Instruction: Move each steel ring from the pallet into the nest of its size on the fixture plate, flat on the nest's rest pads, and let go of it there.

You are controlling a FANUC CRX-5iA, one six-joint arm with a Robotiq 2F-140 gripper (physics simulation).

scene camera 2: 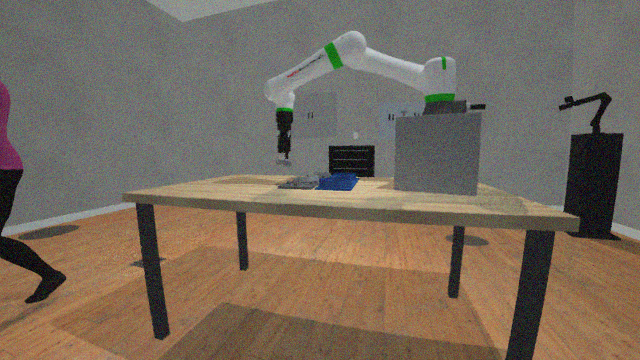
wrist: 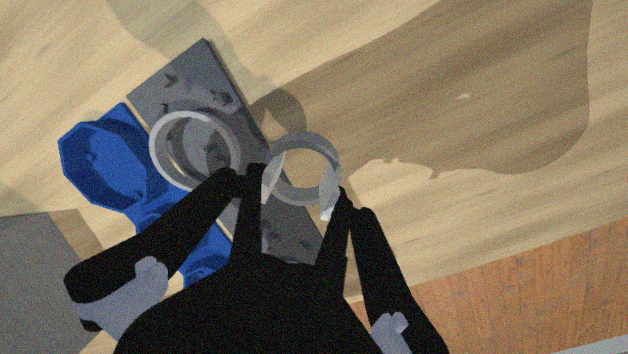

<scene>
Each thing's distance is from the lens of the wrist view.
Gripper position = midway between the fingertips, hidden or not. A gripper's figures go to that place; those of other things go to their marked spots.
my gripper (wrist: 303, 168): 0.22 m
blue pallet (wrist: 115, 167): 0.49 m
</scene>
